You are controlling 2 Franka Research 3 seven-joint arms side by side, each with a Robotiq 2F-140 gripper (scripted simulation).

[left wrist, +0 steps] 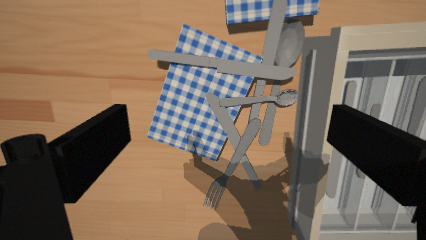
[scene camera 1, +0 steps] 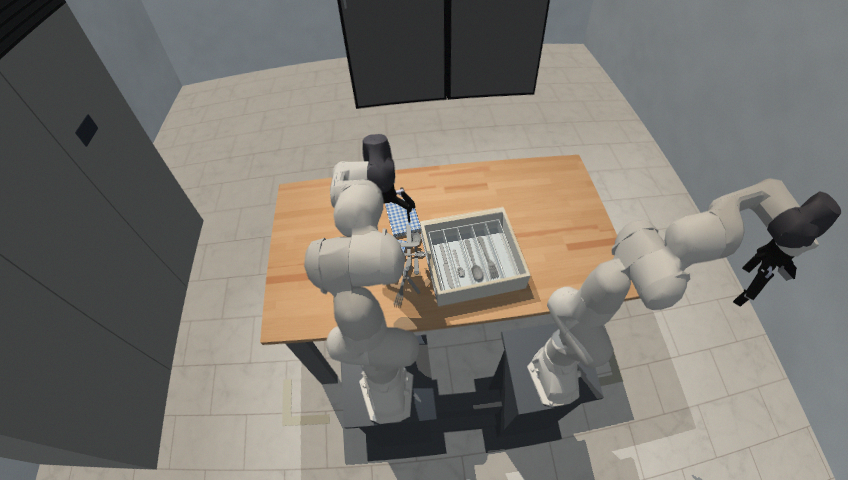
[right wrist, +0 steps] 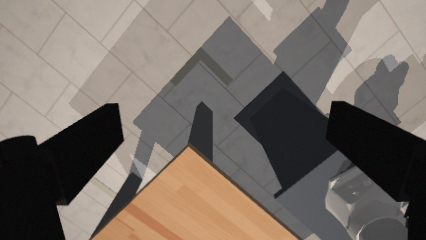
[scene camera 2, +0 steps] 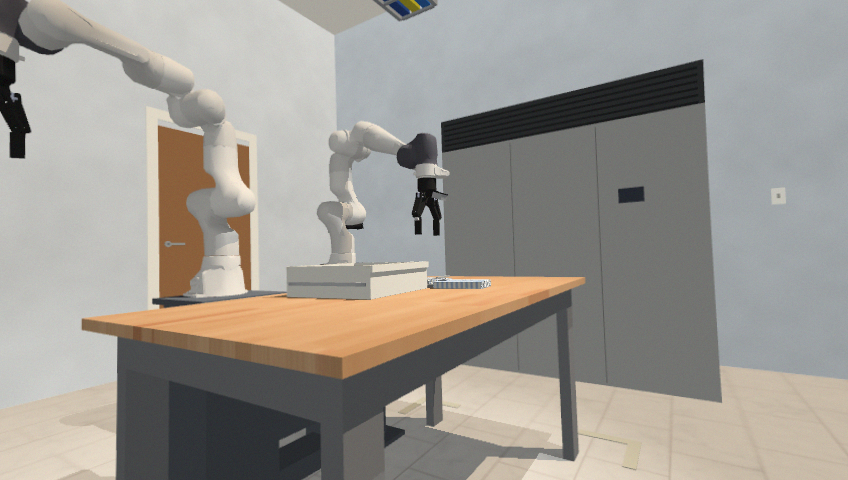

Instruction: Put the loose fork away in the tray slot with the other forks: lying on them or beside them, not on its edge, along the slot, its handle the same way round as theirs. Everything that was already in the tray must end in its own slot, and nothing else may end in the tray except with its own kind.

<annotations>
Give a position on a cutlery tray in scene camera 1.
498, 249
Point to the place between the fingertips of my left gripper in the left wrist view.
228, 122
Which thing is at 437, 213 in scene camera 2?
My left gripper.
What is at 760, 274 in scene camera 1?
My right gripper.
</annotations>
